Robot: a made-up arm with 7 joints.
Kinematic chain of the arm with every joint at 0, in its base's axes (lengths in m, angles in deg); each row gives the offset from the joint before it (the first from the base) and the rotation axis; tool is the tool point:
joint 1: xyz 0 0.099 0 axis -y
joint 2: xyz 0 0.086 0 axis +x
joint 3: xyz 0 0 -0.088 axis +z
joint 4: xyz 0 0 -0.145 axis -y
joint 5: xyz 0 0 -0.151 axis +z
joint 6: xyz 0 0 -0.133 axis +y
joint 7: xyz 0 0 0 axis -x
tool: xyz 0 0 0
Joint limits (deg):
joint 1: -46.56..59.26
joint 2: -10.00..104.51
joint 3: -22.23..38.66
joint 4: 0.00..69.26
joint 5: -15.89..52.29
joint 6: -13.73..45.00
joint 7: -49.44..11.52
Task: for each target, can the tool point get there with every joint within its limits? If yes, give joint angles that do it. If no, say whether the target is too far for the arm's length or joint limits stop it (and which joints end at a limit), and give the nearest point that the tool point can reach.
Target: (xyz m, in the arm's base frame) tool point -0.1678 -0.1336 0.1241
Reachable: no: joint limits stop it (at a limit: joint 1, joint 2, joint 3, joint 4) | nearest point -0.0568 0.0281 -0.3924 | short by 0.552 m
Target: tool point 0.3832 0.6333 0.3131
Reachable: no: too far | nearest point 0.2302 0.5400 0.1881 | short by 0.219 m
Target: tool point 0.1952 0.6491 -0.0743
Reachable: yes | joints 44.76 62.25 28.98 20.32 26.66 13.02 -21.17
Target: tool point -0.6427 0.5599 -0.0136
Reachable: no: too far | nearest point -0.2949 0.5049 -0.2793 | short by 0.441 m
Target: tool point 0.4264 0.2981 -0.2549
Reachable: yes | joints 49.15 8.35 25.38 19.62 -3.82 6.88 3.83
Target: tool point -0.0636 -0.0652 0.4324
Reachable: no: joint limits stop it (at a limit: joint 2, joint 3, joint 4) | nearest point -0.0466 0.4664 0.3170 | short by 0.544 m
